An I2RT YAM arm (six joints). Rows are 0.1 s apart.
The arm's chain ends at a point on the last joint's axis. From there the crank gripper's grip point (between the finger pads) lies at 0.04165 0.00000 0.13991 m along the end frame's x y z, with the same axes.
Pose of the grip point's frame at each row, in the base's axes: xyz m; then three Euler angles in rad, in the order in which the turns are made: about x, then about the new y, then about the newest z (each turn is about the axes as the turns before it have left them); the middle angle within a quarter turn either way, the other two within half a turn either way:
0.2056, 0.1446, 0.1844, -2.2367, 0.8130, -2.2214
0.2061, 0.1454, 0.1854, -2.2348, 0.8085, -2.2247
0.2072, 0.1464, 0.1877, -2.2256, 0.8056, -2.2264
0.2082, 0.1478, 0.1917, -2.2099, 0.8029, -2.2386
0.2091, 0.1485, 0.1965, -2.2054, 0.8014, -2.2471
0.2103, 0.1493, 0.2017, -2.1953, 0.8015, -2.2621
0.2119, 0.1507, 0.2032, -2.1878, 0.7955, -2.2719
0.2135, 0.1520, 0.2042, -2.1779, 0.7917, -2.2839
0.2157, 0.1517, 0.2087, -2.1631, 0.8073, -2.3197
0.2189, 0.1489, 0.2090, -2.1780, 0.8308, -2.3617
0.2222, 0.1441, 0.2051, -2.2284, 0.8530, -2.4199
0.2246, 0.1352, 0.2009, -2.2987, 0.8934, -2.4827
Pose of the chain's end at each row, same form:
0.1213, 0.0341, 0.2291, -2.2367, 0.8130, -2.2214
0.1224, 0.0345, 0.2302, -2.2348, 0.8085, -2.2247
0.1239, 0.0349, 0.2317, -2.2256, 0.8056, -2.2264
0.1255, 0.0354, 0.2345, -2.2099, 0.8029, -2.2386
0.1267, 0.0358, 0.2391, -2.2054, 0.8014, -2.2471
0.1283, 0.0361, 0.2437, -2.1953, 0.8015, -2.2621
0.1308, 0.0368, 0.2450, -2.1878, 0.7955, -2.2719
0.1331, 0.0374, 0.2455, -2.1779, 0.7917, -2.2839
0.1342, 0.0374, 0.2488, -2.1631, 0.8073, -2.3197
0.1355, 0.0368, 0.2513, -2.1780, 0.8308, -2.3617
0.1374, 0.0358, 0.2540, -2.2284, 0.8530, -2.4199
0.1362, 0.0336, 0.2573, -2.2987, 0.8934, -2.4827

